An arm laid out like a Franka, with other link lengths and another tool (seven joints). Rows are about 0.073 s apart.
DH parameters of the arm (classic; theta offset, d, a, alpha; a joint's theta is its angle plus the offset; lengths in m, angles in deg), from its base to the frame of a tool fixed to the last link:
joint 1: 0 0.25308 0 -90
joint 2: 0 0 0 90
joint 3: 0 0.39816 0.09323 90
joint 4: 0 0 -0.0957 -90
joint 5: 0 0.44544 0 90
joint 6: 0 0 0.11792 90
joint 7: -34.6 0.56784 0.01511 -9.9
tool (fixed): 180 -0.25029 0 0
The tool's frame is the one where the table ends.
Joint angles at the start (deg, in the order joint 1, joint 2, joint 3, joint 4, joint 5, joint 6, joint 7):
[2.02 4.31 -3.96 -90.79 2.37 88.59 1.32]
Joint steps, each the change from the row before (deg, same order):
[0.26 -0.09 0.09 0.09 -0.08 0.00 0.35]
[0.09 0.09 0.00 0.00 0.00 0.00 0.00]
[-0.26 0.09 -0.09 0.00 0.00 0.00 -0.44]
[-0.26 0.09 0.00 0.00 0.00 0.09 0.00]
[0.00 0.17 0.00 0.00 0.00 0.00 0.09]
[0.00 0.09 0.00 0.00 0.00 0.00 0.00]
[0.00 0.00 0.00 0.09 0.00 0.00 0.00]
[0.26 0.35 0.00 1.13 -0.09 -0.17 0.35]
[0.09 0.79 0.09 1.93 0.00 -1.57 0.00]
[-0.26 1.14 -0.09 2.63 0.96 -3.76 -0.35]
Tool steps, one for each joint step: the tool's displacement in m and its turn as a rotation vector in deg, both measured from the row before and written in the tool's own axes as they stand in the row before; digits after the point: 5 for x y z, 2 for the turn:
[-0.00193 0.00271 -0.00211 0.18 -0.08 0.01]
[-0.00071 0.00089 0.00090 -0.04 0.07 -0.10]
[0.00195 -0.00335 0.00141 -0.06 0.03 -0.10]
[0.00074 -0.00288 0.00121 -0.01 0.02 0.26]
[-0.00051 -0.00004 0.00191 -0.08 0.16 0.07]
[-0.00023 -0.00001 0.00101 -0.04 0.08 -0.01]
[-0.00030 -0.00030 -0.00082 0.05 -0.07 0.01]
[-0.00522 -0.00111 -0.00637 0.45 -0.41 0.14]
[-0.00193 0.00064 -0.00684 -0.18 0.36 -0.29]
[0.00562 0.00515 -0.00742 -1.99 1.35 -0.39]

